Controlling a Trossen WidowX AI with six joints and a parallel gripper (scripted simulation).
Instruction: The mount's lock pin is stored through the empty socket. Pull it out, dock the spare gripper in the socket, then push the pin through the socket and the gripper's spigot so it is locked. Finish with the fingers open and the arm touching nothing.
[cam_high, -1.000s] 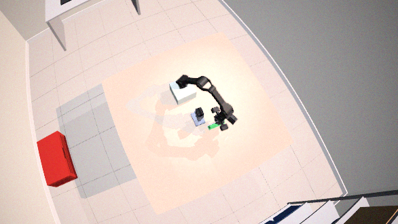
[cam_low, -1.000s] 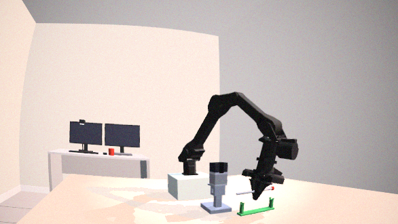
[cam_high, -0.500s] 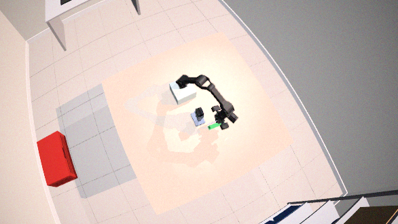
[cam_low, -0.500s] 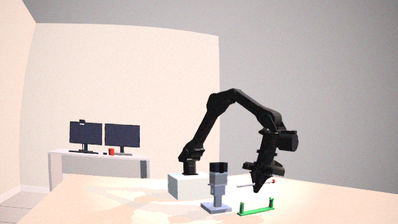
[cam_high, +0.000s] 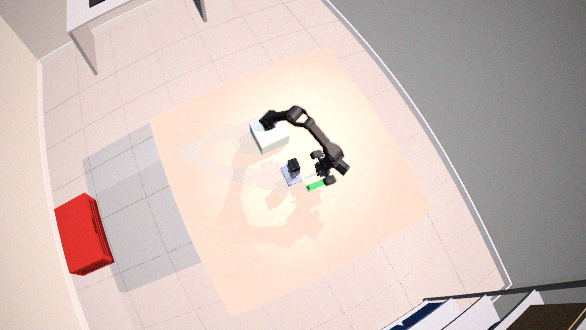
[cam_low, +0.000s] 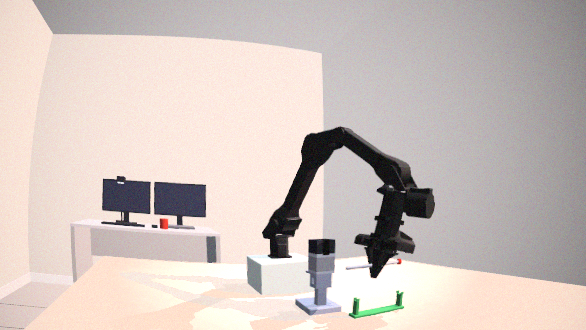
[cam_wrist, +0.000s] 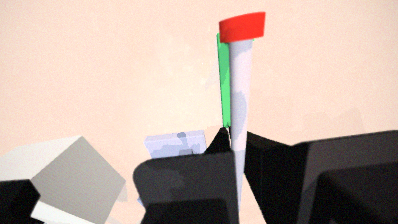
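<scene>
The socket is 7 cm behind my gripper tip, 11 cm to the right of it and 3 cm below it. Round my gripper tip: spare gripper (6 cm behind, 11 cm to the right, 4 cm above); then green rack (2 cm ahead, 1 cm to the left, 6 cm below).
</scene>
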